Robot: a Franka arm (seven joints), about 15 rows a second.
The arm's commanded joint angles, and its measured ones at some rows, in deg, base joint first. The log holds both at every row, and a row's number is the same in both.
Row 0, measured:
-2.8 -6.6 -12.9 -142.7 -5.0 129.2 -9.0
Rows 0 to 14, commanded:
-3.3 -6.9 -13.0 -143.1 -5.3 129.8 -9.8
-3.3 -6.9 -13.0 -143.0 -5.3 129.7 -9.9
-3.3 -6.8 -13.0 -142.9 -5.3 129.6 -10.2
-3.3 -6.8 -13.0 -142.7 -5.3 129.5 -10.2
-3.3 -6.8 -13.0 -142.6 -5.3 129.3 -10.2
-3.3 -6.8 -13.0 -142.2 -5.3 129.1 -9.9
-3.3 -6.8 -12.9 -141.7 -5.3 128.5 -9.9
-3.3 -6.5 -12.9 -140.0 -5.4 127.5 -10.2
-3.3 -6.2 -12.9 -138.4 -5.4 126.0 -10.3
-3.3 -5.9 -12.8 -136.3 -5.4 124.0 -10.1
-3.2 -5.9 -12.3 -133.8 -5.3 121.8 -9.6
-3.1 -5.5 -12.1 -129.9 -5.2 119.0 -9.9
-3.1 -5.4 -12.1 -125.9 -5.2 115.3 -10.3
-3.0 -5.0 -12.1 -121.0 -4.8 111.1 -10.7
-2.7 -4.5 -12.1 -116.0 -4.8 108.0 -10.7
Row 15, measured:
-2.8 -6.5 -12.4 -129.2 -5.0 117.5 -9.0
